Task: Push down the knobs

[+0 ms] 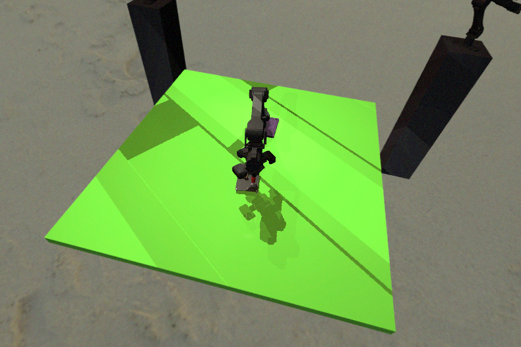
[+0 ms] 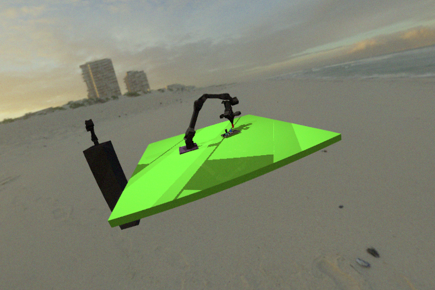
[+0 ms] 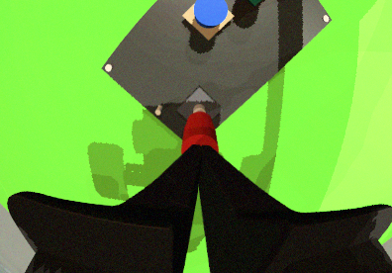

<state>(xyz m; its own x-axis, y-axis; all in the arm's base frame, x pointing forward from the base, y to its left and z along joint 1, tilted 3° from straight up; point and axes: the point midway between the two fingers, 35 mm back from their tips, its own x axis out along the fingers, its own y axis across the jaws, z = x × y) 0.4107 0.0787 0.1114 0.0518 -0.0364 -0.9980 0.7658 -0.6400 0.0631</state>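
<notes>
My gripper tip is now 20 mm above the red knob. Also, from my gripper tip: green potentiometer (80 mm behind, 60 mm to the right, 40 mm below).
</notes>
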